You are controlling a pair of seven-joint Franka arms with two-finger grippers.
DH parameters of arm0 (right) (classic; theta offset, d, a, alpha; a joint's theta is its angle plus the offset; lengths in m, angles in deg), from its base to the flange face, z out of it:
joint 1: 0 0.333 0 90
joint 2: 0 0 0 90
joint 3: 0 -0.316 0.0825 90
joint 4: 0 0 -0.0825 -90
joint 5: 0 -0.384 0 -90
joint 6: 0 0 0.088 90
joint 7: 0 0.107 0 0
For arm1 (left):
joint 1: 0 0.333 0 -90
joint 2: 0 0 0 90
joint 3: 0 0.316 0.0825 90
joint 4: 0 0 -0.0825 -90
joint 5: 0 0.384 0 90
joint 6: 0 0 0.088 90
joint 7: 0 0.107 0 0
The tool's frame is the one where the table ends.
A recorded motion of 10 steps. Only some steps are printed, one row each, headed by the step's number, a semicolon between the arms.
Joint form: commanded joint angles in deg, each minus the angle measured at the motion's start. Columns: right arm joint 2, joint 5, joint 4, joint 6, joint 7, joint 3, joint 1; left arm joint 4, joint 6, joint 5, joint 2, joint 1, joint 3, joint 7.
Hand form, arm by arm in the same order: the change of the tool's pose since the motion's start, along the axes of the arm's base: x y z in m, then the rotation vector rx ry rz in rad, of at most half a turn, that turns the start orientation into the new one. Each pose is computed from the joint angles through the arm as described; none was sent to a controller.
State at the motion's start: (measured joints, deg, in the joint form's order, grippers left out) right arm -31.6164 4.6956 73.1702 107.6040 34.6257 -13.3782 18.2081; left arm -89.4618 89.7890 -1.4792 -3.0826 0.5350 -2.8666 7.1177
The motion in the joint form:
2: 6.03 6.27 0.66 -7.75 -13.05 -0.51 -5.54; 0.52 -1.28 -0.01 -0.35 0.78 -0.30 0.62
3: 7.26 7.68 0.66 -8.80 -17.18 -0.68 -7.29; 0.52 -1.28 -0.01 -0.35 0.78 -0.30 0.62
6: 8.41 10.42 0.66 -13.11 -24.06 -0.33 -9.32; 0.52 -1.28 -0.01 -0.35 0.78 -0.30 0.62
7: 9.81 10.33 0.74 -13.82 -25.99 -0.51 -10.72; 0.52 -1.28 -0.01 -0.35 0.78 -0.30 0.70
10: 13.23 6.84 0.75 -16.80 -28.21 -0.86 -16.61; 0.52 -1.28 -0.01 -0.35 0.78 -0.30 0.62
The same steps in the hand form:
2: 0.0036 -0.0761 0.0559 -0.1425 -0.0233 0.1589; -0.0042 0.0044 0.0054 0.0013 0.0069 -0.0030
3: 0.0064 -0.0979 0.0692 -0.1716 -0.0333 0.2041; -0.0042 0.0044 0.0054 0.0013 0.0069 -0.0030
6: 0.0067 -0.1328 0.0766 -0.2451 0.0129 0.2824; -0.0042 0.0044 0.0054 0.0013 0.0069 -0.0030
7: 0.0049 -0.1480 0.0912 -0.2462 0.0067 0.2912; -0.0042 0.0044 0.0054 0.0014 0.0068 -0.0044
10: 0.0002 -0.2081 0.1248 -0.1967 0.0223 0.2231; -0.0042 0.0044 0.0054 0.0013 0.0069 -0.0030

